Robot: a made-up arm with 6 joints. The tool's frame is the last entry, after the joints.
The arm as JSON. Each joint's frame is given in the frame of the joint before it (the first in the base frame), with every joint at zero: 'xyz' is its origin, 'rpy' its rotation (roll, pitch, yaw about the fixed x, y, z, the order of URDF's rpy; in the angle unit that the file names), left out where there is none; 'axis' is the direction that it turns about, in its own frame. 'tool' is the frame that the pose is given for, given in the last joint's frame.
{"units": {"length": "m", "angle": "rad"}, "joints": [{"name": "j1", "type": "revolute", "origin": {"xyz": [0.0, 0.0, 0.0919]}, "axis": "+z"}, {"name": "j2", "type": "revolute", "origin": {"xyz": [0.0, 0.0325, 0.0]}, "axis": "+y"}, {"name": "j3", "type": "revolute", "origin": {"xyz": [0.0, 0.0, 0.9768]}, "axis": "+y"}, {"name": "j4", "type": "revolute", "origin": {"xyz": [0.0, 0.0, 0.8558]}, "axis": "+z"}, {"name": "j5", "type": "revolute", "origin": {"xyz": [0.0, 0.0, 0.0]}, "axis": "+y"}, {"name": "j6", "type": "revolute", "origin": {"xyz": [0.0, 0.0, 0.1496]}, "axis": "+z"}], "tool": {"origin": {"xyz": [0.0, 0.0, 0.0]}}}
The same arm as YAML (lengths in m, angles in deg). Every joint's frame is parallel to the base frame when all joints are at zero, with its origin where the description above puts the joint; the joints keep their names.
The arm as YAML. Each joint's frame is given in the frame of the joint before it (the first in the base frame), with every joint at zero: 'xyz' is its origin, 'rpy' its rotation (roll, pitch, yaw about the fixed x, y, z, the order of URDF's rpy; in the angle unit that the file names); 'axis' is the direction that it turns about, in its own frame. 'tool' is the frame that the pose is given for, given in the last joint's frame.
units:
  length: m
  angle: deg
joints:
  - name: j1
    type: revolute
    origin:
      xyz: [0.0, 0.0, 0.0919]
      rpy: [0.0, 0.0, 0.0]
    axis: [0.0, 0.0, 1.0]
  - name: j2
    type: revolute
    origin:
      xyz: [0.0, 0.0325, 0.0]
      rpy: [0.0, 0.0, 0.0]
    axis: [0.0, 1.0, 0.0]
  - name: j3
    type: revolute
    origin:
      xyz: [0.0, 0.0, 0.9768]
      rpy: [0.0, 0.0, 0.0]
    axis: [0.0, 1.0, 0.0]
  - name: j4
    type: revolute
    origin:
      xyz: [0.0, 0.0, 0.8558]
      rpy: [0.0, 0.0, 0.0]
    axis: [0.0, 0.0, 1.0]
  - name: j5
    type: revolute
    origin:
      xyz: [0.0, 0.0, 0.0]
      rpy: [0.0, 0.0, 0.0]
    axis: [0.0, 1.0, 0.0]
  - name: j6
    type: revolute
    origin:
      xyz: [0.0, 0.0, 0.1496]
      rpy: [0.0, 0.0, 0.0]
    axis: [0.0, 0.0, 1.0]
tool:
  origin:
    xyz: [0.0, 0.0, 0.0]
    rpy: [0.0, 0.0, 0.0]

